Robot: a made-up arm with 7 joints. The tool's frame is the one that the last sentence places.
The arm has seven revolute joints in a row. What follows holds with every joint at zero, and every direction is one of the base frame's. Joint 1 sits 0.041 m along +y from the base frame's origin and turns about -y. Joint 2 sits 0.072 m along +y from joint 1 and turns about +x. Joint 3 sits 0.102 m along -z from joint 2 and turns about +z. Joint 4 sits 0.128 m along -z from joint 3 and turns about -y. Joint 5 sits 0.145 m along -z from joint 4 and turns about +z. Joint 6 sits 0.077 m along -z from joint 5 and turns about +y. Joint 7 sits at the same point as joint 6 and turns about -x. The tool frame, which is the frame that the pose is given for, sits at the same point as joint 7; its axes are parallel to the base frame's.
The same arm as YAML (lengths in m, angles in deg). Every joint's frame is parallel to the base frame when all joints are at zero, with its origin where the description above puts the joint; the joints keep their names.
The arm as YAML. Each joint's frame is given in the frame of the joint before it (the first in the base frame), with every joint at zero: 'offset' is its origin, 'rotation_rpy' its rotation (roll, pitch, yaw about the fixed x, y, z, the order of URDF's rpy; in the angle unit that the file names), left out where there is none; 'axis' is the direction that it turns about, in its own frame. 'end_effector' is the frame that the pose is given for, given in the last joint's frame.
length_unit: m
angle_unit: deg
chain:
  - id: joint 1
    offset: [0.0, 0.041, 0.0]
    axis: [0.0, -1.0, 0.0]
  - id: joint 2
    offset: [0.0, 0.072, 0.0]
    axis: [1.0, 0.0, 0.0]
  - id: joint 3
    offset: [0.0, 0.0, -0.102]
    axis: [0.0, 0.0, 1.0]
  - id: joint 4
    offset: [0.0, 0.0, -0.128]
    axis: [0.0, -1.0, 0.0]
  - id: joint 5
    offset: [0.0, 0.0, -0.145]
    axis: [0.0, 0.0, 1.0]
  - id: joint 6
    offset: [0.0, 0.0, -0.077]
    axis: [0.0, 1.0, 0.0]
  - id: joint 7
    offset: [0.0, 0.0, 0.0]
    axis: [-1.0, 0.0, 0.0]
end_effector:
  offset: [0.0, 0.0, 0.0]

